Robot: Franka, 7 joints.
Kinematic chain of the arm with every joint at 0, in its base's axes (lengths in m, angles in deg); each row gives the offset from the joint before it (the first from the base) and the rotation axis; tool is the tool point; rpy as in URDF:
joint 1: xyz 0 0 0.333 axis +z
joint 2: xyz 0 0 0 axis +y
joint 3: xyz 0 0 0.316 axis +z
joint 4: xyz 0.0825 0 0 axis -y
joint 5: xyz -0.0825 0 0.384 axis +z
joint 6: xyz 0 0 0 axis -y
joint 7: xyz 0.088 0 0 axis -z
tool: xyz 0 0 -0.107 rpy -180 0 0
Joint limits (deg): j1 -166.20..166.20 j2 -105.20..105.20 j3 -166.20..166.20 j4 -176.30..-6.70 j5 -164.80..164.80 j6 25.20..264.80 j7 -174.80..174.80
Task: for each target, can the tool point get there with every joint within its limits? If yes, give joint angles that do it. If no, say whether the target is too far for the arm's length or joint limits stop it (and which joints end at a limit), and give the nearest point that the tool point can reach.
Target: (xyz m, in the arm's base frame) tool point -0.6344 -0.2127 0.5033
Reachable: yes | joints -22.12 -76.67 -76.63 -88.47 23.09 241.16 36.97
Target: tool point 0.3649 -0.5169 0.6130
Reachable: yes | joints -89.06 88.92 114.58 -84.97 -44.92 235.86 -104.93
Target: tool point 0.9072 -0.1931 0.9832
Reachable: no: too far | nearest point 0.6871 -0.1462 0.8254 | short by 0.275 m
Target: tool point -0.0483 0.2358 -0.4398
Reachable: no: joint limits stop it (at a limit: joint 2) | nearest point -0.0494 0.2413 -0.3595 | short by 0.081 m
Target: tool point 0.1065 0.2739 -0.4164
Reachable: no: joint limits stop it (at a limit: joint 2) | nearest point 0.1061 0.2730 -0.3607 | short by 0.056 m
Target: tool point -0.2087 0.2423 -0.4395
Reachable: no: joint limits stop it (at a limit: joint 2) | nearest point -0.2056 0.2387 -0.3598 | short by 0.080 m
